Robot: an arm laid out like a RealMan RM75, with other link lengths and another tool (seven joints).
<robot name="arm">
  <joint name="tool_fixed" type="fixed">
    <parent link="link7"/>
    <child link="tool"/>
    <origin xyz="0.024 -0.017 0.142" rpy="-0.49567 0 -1.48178"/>
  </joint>
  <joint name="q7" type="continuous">
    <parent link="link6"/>
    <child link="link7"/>
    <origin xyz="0 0 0.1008" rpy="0 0 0"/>
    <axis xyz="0 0 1"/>
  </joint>
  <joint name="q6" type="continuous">
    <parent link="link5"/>
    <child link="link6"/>
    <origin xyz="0 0 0" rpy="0 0 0"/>
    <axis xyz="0 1 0"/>
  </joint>
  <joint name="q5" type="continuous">
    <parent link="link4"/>
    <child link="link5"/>
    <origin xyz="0 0 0.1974" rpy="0 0 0"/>
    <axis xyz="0 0 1"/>
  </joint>
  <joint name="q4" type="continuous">
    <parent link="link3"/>
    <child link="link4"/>
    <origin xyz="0 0 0" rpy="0 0 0"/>
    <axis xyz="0 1 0"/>
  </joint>
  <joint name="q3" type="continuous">
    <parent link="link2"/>
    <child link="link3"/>
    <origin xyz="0 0 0.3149" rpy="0 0 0"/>
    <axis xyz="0 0 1"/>
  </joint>
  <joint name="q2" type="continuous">
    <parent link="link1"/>
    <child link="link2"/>
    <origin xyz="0 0 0" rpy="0 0 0"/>
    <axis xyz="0 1 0"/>
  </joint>
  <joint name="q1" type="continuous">
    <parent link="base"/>
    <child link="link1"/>
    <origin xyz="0 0 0.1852" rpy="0 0 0"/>
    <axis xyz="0 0 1"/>
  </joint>
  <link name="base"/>
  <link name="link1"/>
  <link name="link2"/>
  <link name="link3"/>
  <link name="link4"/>
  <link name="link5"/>
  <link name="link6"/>
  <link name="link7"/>
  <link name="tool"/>
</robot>
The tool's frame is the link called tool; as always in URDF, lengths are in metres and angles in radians. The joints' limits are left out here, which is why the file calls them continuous.
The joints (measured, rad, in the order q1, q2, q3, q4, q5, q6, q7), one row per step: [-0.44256 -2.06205 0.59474 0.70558 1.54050 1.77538 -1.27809]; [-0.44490 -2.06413 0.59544 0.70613 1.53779 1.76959 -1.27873]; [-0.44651 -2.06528 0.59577 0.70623 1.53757 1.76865 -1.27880]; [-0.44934 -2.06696 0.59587 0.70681 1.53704 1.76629 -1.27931]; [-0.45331 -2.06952 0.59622 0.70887 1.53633 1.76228 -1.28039]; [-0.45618 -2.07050 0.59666 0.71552 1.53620 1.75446 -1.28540]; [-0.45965 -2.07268 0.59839 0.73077 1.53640 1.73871 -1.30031]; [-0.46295 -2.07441 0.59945 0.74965 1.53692 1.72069 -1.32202]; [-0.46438 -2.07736 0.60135 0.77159 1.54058 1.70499 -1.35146]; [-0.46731 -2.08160 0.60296 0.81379 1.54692 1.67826 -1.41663]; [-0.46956 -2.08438 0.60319 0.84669 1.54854 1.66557 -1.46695]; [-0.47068 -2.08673 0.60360 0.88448 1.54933 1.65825 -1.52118]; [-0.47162 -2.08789 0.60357 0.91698 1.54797 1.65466 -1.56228]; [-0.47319 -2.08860 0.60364 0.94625 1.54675 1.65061 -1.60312]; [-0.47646 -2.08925 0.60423 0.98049 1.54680 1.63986 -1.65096]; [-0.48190 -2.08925 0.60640 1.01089 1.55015 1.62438 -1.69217]
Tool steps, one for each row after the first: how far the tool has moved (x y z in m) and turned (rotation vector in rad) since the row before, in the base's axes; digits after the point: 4 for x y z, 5 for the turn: [0.0009 0.0015 -0.0002 0.00263 -0.00211 0.00214]; [0.0008 0.0004 -0.0004 -0.00021 -0.00081 -0.00098]; [0.0012 0.0009 -0.0004 0.00049 -0.00116 -0.00091]; [0.0018 0.0014 -0.0005 0.00117 -0.00094 -0.00119]; [0.0008 0.0022 0.0005 0.00288 0.00279 0.00288]; [0.0010 0.0040 0.0010 0.00255 0.00468 0.00914]; [0.0007 0.0047 0.0018 0.00169 0.00402 0.01312]; [0.0005 0.0037 0.0010 -0.00568 0.00261 0.01525]; [0.0011 0.0069 0.0033 -0.01425 -0.00147 0.03145]; [0.0022 0.0038 0.0037 -0.01047 -0.00583 0.01735]; [0.0032 0.0026 0.0046 -0.01168 -0.00651 0.01321]; [0.0034 0.0015 0.0047 -0.00557 -0.00420 0.00606]; [0.0032 0.0016 0.0044 -0.00700 -0.00561 0.00722]; [0.0036 0.0031 0.0052 -0.00571 -0.00510 0.01212]; [0.0035 0.0041 0.0043 -0.00296 -0.00048 0.01260]
